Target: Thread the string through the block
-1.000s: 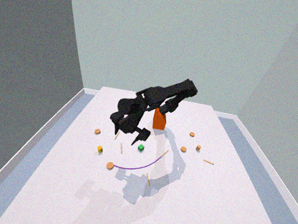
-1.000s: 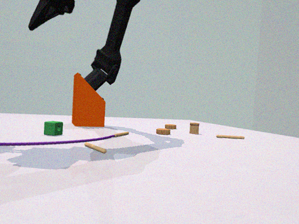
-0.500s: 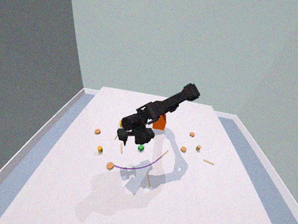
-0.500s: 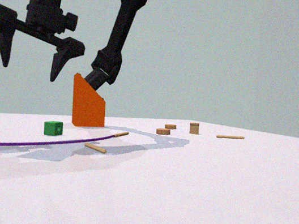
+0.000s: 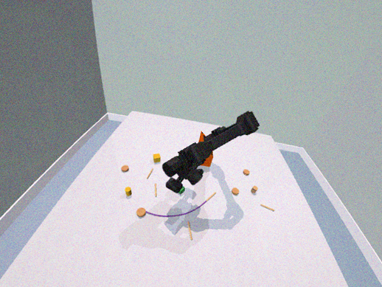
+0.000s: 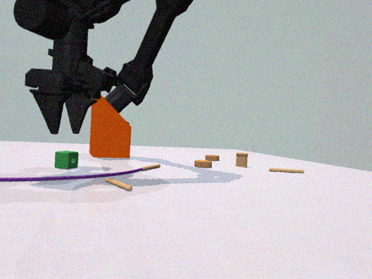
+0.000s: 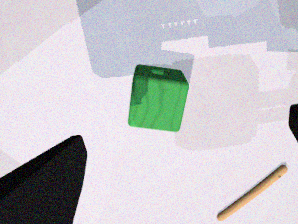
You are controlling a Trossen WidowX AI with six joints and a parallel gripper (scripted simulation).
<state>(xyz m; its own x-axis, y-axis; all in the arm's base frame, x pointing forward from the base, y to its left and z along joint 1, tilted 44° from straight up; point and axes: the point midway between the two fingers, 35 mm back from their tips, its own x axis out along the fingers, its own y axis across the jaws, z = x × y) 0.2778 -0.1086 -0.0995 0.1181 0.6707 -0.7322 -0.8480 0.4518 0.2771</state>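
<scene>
The green block is 5 cm below my gripper tip, 1 cm to the left of it and 1 cm behind it. Round my gripper tip: thin wooden stick: 15 cm to the left, 6 cm below, 3 cm ahead; then loose stick: 20 cm ahead, 6 cm below, 5 cm to the left; then round wooden button: 17 cm to the right, 12 cm ahead, 6 cm below.
</scene>
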